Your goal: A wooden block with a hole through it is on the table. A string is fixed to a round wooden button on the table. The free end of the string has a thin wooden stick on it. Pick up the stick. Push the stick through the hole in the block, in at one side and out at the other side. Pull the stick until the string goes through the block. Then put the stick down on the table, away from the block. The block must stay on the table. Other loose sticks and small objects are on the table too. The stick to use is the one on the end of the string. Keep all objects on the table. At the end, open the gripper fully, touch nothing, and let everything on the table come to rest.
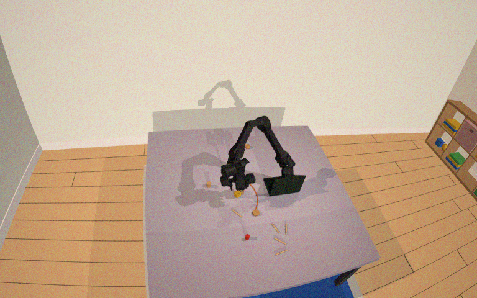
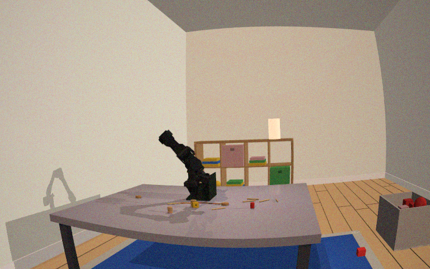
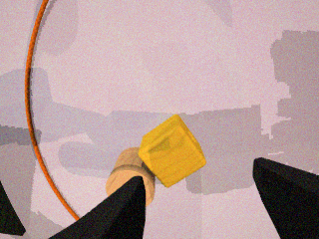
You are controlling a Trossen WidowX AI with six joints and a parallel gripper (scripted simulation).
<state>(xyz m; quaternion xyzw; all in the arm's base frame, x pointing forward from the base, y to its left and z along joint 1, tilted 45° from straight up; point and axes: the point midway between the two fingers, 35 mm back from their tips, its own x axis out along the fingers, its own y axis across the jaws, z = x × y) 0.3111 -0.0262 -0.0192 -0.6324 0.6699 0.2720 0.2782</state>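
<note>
My gripper tip is 10 mm past the yellow block and 40 mm above it. From my gripper tip the other things lie so: wooden cylinder 40 mm behind, 20 mm to the right, 40 mm below; red piece 20 mm ahead, 300 mm to the left, 40 mm below.
</note>
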